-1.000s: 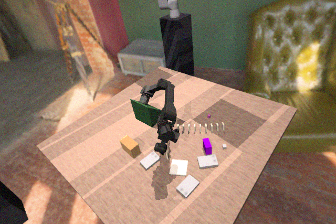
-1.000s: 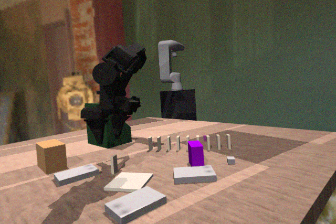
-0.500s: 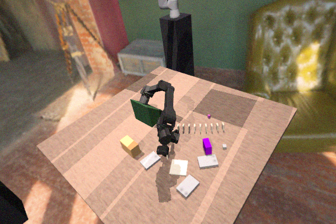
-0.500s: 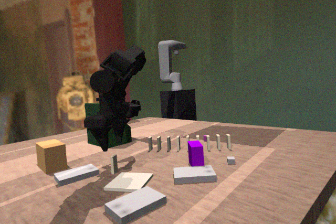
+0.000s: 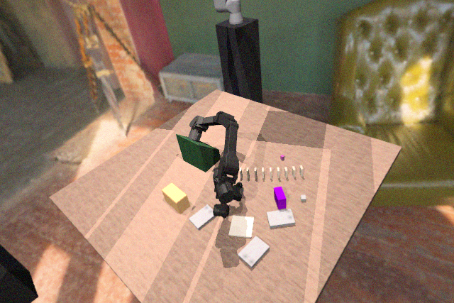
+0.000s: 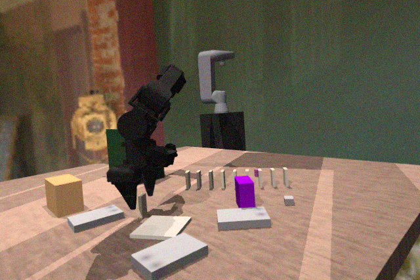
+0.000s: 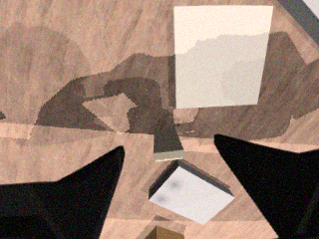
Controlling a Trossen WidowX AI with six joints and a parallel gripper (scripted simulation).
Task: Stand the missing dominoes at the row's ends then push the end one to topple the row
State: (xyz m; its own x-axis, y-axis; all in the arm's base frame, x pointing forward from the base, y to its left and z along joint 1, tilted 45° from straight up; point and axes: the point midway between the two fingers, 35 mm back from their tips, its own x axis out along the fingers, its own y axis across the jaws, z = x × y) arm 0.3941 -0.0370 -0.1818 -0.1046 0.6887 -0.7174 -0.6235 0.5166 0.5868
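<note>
Now: the white slab 100 mm ahead of my gripper tip and 30 mm below it. Also, from my gripper tip: purple block (140 mm ahead, 200 mm to the left); then tan box (220 mm behind, 120 mm to the right, 10 mm above); then small grey cube (210 mm ahead, 280 mm to the left, 30 mm below).
</note>
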